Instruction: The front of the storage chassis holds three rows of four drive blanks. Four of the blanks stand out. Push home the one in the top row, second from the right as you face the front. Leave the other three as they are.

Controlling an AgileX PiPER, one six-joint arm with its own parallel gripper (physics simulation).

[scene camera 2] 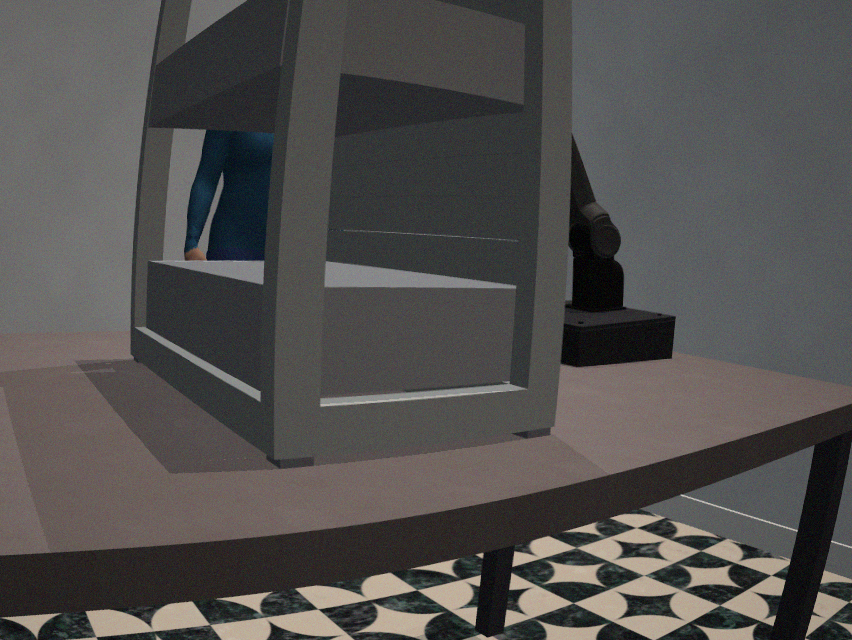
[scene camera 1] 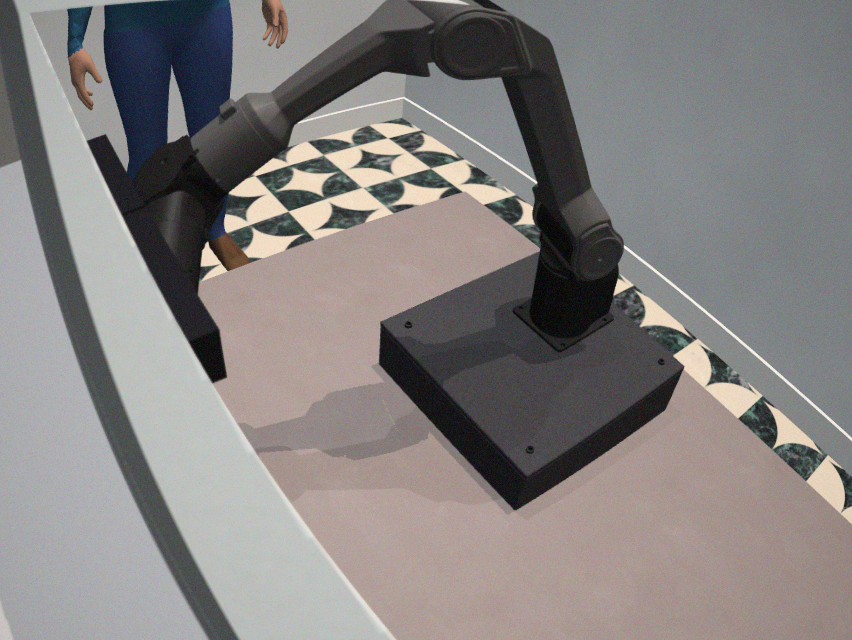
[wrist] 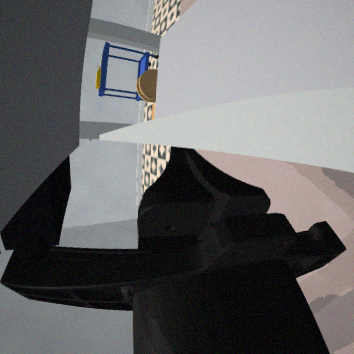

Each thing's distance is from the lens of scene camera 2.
grey rack (scene camera 2: pixel 461 125): 89 cm
